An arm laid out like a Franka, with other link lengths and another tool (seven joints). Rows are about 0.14 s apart.
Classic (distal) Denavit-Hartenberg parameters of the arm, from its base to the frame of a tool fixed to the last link. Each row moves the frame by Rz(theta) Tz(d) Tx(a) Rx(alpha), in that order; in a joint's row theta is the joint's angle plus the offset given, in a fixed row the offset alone. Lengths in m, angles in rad.
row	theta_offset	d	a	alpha
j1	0	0.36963	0	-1.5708
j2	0	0	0	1.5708
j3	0	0.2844	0.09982	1.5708
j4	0	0	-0.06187	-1.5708
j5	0	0.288	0	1.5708
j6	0	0	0.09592	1.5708
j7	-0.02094	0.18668	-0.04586	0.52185
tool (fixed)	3.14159	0.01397	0	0
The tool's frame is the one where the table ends.
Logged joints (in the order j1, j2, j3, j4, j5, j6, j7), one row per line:
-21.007 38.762 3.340 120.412 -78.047 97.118 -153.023
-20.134 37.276 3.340 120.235 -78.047 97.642 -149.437
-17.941 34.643 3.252 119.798 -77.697 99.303 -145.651
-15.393 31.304 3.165 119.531 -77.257 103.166 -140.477
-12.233 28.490 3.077 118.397 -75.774 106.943 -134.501
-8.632 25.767 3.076 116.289 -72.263 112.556 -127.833
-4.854 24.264 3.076 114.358 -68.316 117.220 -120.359
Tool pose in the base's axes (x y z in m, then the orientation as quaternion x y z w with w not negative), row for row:
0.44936 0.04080 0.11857 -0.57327 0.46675 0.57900 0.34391
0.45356 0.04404 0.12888 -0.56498 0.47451 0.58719 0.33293
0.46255 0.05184 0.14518 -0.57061 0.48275 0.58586 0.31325
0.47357 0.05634 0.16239 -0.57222 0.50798 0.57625 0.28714
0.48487 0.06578 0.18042 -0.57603 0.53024 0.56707 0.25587
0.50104 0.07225 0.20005 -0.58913 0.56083 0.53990 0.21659
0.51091 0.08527 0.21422 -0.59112 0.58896 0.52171 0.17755
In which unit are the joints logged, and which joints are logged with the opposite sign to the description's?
The joints are logged in degrees. Opposite sign: j4, j5.
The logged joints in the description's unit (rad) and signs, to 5 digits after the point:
-0.36664 0.67652 0.05829 -2.10159 1.36218 1.69503 -2.67076
-0.35140 0.65059 0.05829 -2.09850 1.36218 1.70417 -2.60817
-0.31313 0.60463 0.05676 -2.09087 1.35607 1.73316 -2.54209
-0.26866 0.54636 0.05524 -2.08621 1.34839 1.80059 -2.45179
-0.21351 0.49724 0.05370 -2.06642 1.32251 1.86651 -2.34749
-0.15066 0.44972 0.05369 -2.02963 1.26123 1.96447 -2.23111
-0.08472 0.42349 0.05369 -1.99592 1.19234 2.04587 -2.10066

